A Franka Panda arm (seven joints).
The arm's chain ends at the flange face. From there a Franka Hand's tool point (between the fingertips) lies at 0.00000 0.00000 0.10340 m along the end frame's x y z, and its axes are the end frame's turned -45 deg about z.
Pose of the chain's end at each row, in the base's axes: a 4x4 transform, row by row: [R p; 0 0 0 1], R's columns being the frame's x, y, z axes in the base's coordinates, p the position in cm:
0.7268, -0.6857, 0.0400, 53.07; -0.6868, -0.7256, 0.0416, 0.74; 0.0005, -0.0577, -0.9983, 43.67; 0, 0, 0, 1
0.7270, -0.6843, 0.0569, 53.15; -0.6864, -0.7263, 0.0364, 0.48; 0.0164, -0.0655, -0.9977, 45.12; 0, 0, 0, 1
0.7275, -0.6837, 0.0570, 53.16; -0.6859, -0.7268, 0.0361, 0.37; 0.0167, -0.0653, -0.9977, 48.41; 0, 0, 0, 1
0.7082, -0.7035, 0.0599, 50.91; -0.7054, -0.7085, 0.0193, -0.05; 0.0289, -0.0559, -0.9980, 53.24; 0, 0, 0, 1
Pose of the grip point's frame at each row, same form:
0.9988, 0.0291, 0.0400, 53.48; 0.0274, -0.9987, 0.0416, 1.17; 0.0412, -0.0404, -0.9983, 33.35; 0, 0, 0, 1
0.9979, 0.0302, 0.0569, 53.74; 0.0282, -0.9989, 0.0364, 0.86; 0.0579, -0.0347, -0.9977, 34.80; 0, 0, 0, 1
0.9979, 0.0310, 0.0570, 53.75; 0.0289, -0.9989, 0.0361, 0.74; 0.0580, -0.0344, -0.9977, 38.09; 0, 0, 0, 1
0.9982, 0.0033, 0.0599, 51.53; 0.0022, -0.9998, 0.0193, 0.15; 0.0600, -0.0191, -0.9980, 42.92; 0, 0, 0, 1

